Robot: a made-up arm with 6 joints. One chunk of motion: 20 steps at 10 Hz.
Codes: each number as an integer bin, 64 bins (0 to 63) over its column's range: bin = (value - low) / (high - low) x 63, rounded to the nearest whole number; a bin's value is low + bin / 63 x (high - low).
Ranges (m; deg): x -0.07..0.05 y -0.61..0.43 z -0.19..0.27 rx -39..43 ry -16..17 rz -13..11
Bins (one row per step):
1: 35 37 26 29 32 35
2: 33 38 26 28 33 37
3: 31 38 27 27 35 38
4: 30 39 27 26 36 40
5: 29 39 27 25 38 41
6: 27 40 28 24 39 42
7: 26 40 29 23 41 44
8: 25 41 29 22 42 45
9: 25 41 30 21 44 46
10: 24 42 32 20 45 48
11: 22 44 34 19 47 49
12: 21 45 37 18 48 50
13: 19 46 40 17 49 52
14: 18 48 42 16 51 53
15: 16 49 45 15 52 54
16: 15 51 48 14 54 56
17: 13 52 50 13 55 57
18: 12 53 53 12 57 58
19: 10 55 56 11 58 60
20: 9 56 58 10 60 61
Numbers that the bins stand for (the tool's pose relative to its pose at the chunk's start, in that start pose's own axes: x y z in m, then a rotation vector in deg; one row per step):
1: -0.0033 0.0008 -0.0002 -1.25 0.76 0.33
2: -0.0071 0.0173 -0.0002 -2.56 1.29 1.10
3: -0.0110 0.0173 0.0071 -3.86 2.33 1.48
4: -0.0129 0.0338 0.0071 -5.16 2.86 2.24
5: -0.0148 0.0338 0.0071 -6.46 3.90 2.62
6: -0.0186 0.0503 0.0144 -7.76 4.43 3.00
7: -0.0205 0.0503 0.0217 -9.06 5.48 3.76
8: -0.0224 0.0668 0.0217 -10.37 6.00 4.14
9: -0.0224 0.0668 0.0290 -11.67 7.05 4.52
10: -0.0243 0.0833 0.0437 -12.97 7.57 5.29
11: -0.0281 0.1163 0.0583 -14.27 8.62 5.67
12: -0.0300 0.1329 0.0802 -15.57 9.14 6.05
13: -0.0338 0.1494 0.1021 -16.87 9.67 6.81
14: -0.0357 0.1824 0.1167 -18.17 10.71 7.19
15: -0.0395 0.1989 0.1386 -19.48 11.24 7.57
16: -0.0414 0.2319 0.1605 -20.78 12.29 8.33
17: -0.0452 0.2484 0.1751 -22.08 12.81 8.71
18: -0.0471 0.2649 0.1970 -23.38 13.86 9.10
19: -0.0510 0.2979 0.2189 -24.68 14.38 9.86
20: -0.0529 0.3144 0.2335 -25.98 15.43 10.24

